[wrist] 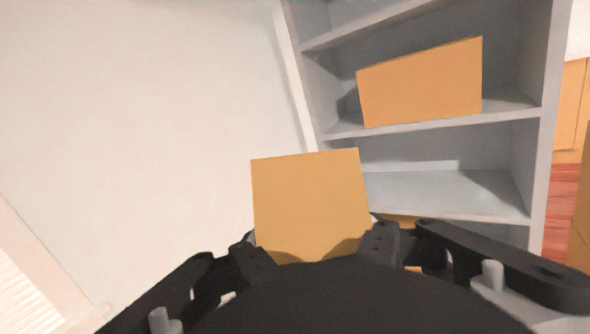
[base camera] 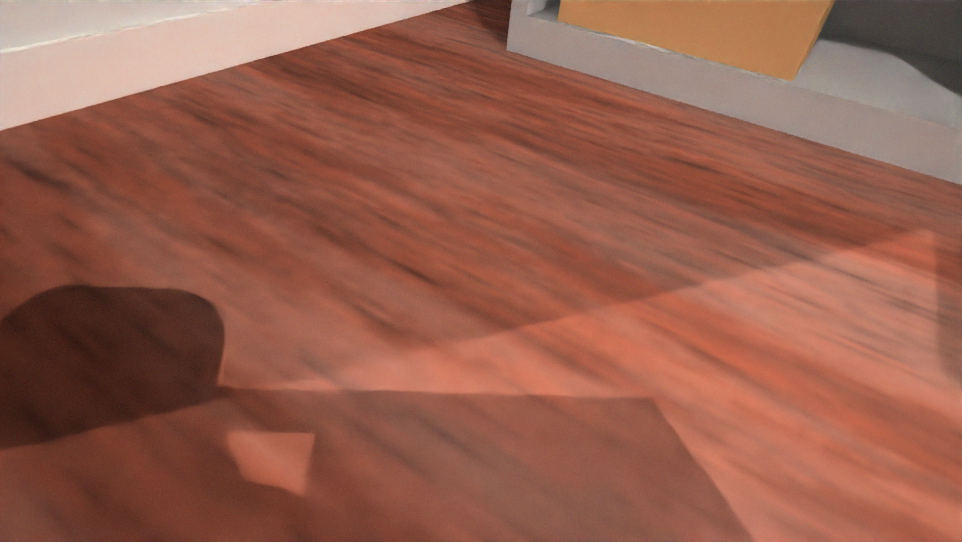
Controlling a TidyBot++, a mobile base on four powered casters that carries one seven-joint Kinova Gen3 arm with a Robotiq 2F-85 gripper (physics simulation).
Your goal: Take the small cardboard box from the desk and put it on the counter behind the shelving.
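Frame: origin at the arm's base, x ahead, y left, z up, level; millimetres.
Where they show: gripper, fingertip midpoint: (wrist: pixel 311 228).
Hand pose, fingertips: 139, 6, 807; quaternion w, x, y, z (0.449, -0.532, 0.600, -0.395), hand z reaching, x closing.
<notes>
After its pixels a point has its place, as x, y, z.
The small cardboard box (wrist: pixel 307 200) {109, 2, 846} is held upright in the middle of the wrist view. My gripper (wrist: pixel 311 228) {139, 6, 807} is shut on its lower part, with one finger on each side. Neither the gripper nor the held box shows in the base camera view. The grey shelving (wrist: pixel 548 125) {742, -841, 527} (base camera: pixel 673 77) {1054, -400, -359} stands beyond the box, to the right. Part of the wooden counter front (wrist: pixel 570 105) {1750, -2139, 129} shows past the shelving's right side, at the right edge of the wrist view. The desk does not show in either view.
A larger cardboard box (wrist: pixel 422 85) {966, -559, 741} lies on a middle shelf. Another box (base camera: pixel 693 33) {1067, -415, -285} sits on the bottom shelf. A tan box-like surface (wrist: pixel 580 210) {880, -1191, -15} stands at the right edge. A pale wall (wrist: pixel 150 100) {938, 483, 980} fills the left, with its white baseboard (base camera: pixel 134 60) {921, 479, -351} along the floor.
</notes>
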